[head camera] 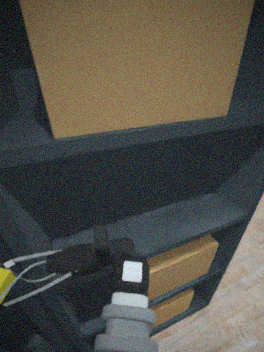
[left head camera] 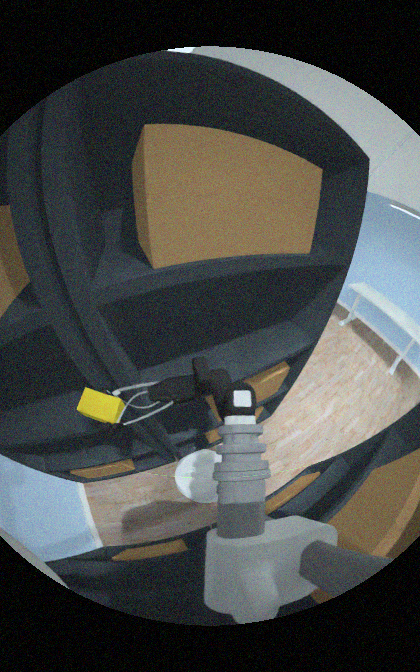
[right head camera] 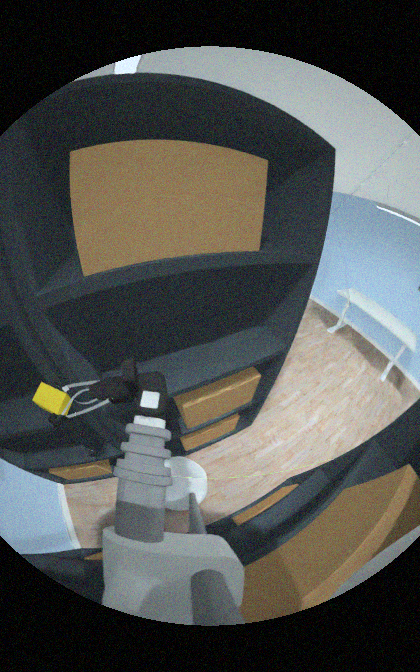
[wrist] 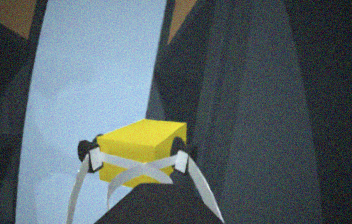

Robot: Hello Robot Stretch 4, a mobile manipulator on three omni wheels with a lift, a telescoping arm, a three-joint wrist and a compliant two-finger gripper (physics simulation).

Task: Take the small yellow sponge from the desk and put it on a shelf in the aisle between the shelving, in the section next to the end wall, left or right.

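Frame: origin at the robot's base, x ahead, y left, z up, level; metres.
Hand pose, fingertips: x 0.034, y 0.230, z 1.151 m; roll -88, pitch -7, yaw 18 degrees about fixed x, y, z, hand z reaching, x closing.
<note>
Things, the pixels of their top centre, and the offset from my fingertips. "*": a spot on its surface instead.
- small yellow sponge at its top centre: (wrist: 152, 118) dx +0.012, dy -0.003, dz +0.037 m
- large brown box at a spot on its surface: (head camera: 140, 65) * dx +0.258, dy -0.317, dz +0.376 m
The small yellow sponge (head camera: 5, 281) (left head camera: 100, 405) (right head camera: 50, 398) (wrist: 140, 137) is held between the fingertips of my gripper (head camera: 7, 285) (left head camera: 117, 408) (right head camera: 64, 402) (wrist: 139, 148), which is shut on it. The gripper points left in the head views, in front of the dark shelving near an upright between two sections. A shelf (left head camera: 45, 420) of the left section shows behind the sponge. The blue end wall (left head camera: 45, 510) (right head camera: 30, 505) (wrist: 90, 75) stands beyond that section. I cannot tell whether the sponge is over the shelf. The desk does not show.
A large brown box (head camera: 140, 65) (left head camera: 230, 200) (right head camera: 170, 210) stands on the upper shelf of the nearer section. Lower brown boxes (head camera: 182, 265) (right head camera: 220, 395) lie beneath. Opposite shelving (right head camera: 260, 540) borders the aisle floor (left head camera: 320, 425). A white bench (left head camera: 385, 310) (right head camera: 375, 315) stands at right.
</note>
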